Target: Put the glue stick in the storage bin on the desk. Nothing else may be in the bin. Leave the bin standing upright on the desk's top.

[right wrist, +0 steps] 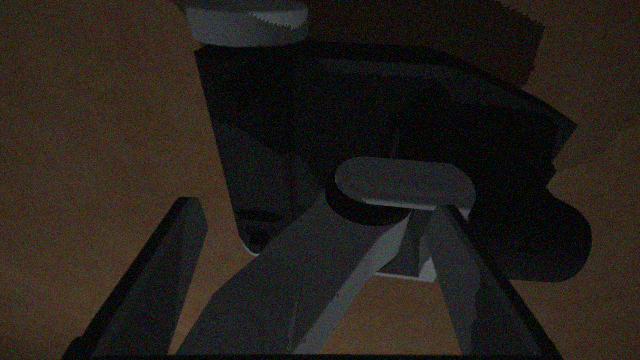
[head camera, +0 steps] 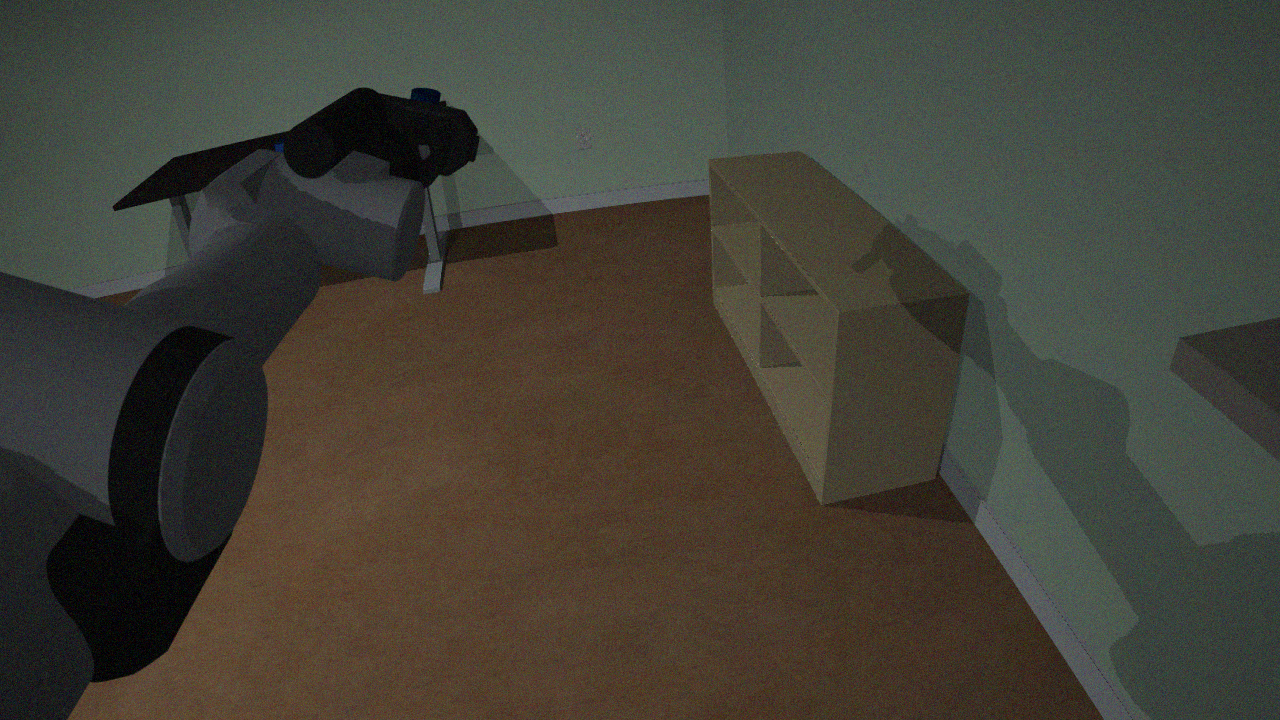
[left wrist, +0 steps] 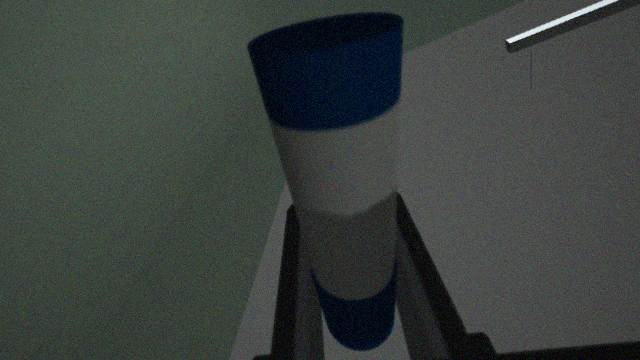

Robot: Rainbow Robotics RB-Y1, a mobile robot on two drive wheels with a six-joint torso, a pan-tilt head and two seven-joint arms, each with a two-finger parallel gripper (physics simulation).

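Frame: origin at the robot's base, x ahead, y left, z up, level; centimetres.
Where they show: left gripper, fingertip midpoint: (head camera: 430, 112) (left wrist: 344, 213); right gripper, fingertip midpoint: (right wrist: 319, 215).
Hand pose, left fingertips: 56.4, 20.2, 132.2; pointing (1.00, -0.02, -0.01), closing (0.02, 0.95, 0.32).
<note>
After its pixels a point has its place, as x, y, z.
The glue stick (head camera: 425, 94) {52.7, 19.2, 134.7} (left wrist: 340, 165) {52.5, 22.0, 127.0}, white with blue ends, is held in my left gripper (head camera: 427, 106) {56.4, 20.2, 132.2} (left wrist: 344, 213) {56.4, 20.2, 132.2}, which is shut on it. In the left wrist view its wide blue end points up, beyond the fingertips. The desk (head camera: 196, 170) {294.9, 213.7, 72.1}, with a dark top and pale legs, stands at the back left in the head view, partly hidden by my left arm. A small blue patch (head camera: 279, 147) {285.7, 161.2, 78.0} shows above the desk's edge beside the arm; what it belongs to is unclear. The storage bin cannot be made out. My right gripper (right wrist: 319, 215) {-17.4, -25.1, 53.5} is open and empty.
A tan open shelf unit (head camera: 895, 394) {142.0, -58.6, 34.2} stands on the floor along the right wall. A brown wall shelf (head camera: 1239, 362) {52.5, -74.2, 100.1} juts in at the right edge. Brown floor (head camera: 537, 429) {181.6, 42.7, 0.1} lies between the desk and shelf unit. The robot's base (right wrist: 350, 110) {-18.7, -14.4, 17.0} is below the right gripper.
</note>
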